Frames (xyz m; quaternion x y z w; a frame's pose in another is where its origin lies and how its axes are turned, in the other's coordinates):
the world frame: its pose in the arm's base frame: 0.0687 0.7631 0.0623 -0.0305 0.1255 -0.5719 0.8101
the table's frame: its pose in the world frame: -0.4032 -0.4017 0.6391 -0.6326 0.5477 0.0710 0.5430
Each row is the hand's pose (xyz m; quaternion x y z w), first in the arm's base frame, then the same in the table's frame.
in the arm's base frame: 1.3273 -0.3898 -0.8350 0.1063 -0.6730 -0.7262 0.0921
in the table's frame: 0.7203 -0.6389 2.4839 -0.8248 0.1743 0.3136 0.4370
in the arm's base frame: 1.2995 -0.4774 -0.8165 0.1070 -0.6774 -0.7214 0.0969
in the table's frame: 0.7708 -0.7159 2.4661 -0.8227 0.1811 0.3111 0.4400
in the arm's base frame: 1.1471 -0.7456 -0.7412 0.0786 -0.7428 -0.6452 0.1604
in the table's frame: 0.9546 -0.9465 2.3485 -0.7705 0.2835 0.3075 0.4810
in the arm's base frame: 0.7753 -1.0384 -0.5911 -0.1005 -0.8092 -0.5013 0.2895
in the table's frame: 1.2385 -1.1883 2.0208 -0.6135 0.4865 0.3971 0.4788
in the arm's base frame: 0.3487 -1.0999 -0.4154 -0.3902 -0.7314 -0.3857 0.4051
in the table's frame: 1.4218 -1.2363 1.5956 -0.4077 0.6363 0.5673 0.3274
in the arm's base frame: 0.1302 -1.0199 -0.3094 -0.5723 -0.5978 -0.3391 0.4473
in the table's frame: 1.4488 -1.1750 1.3489 -0.2787 0.6651 0.6728 0.1651
